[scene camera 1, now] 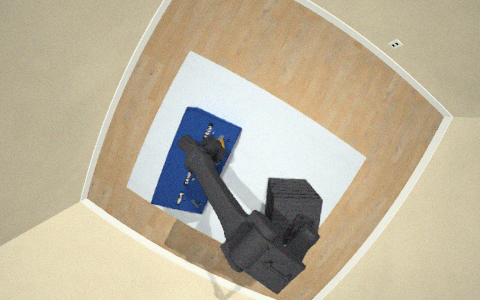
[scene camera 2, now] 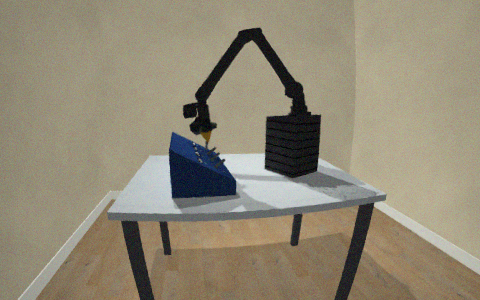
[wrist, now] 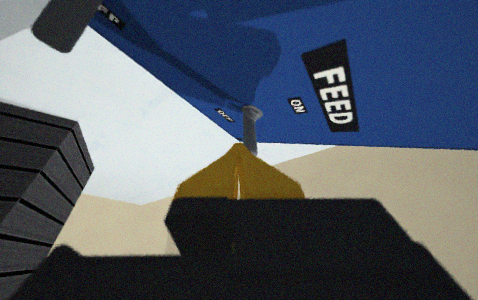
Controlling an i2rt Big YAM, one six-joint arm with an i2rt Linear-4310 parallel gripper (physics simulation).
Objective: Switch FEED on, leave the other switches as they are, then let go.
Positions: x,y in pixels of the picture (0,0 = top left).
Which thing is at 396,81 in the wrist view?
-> A blue sloped switch box.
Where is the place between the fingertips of the gripper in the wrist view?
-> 238,149
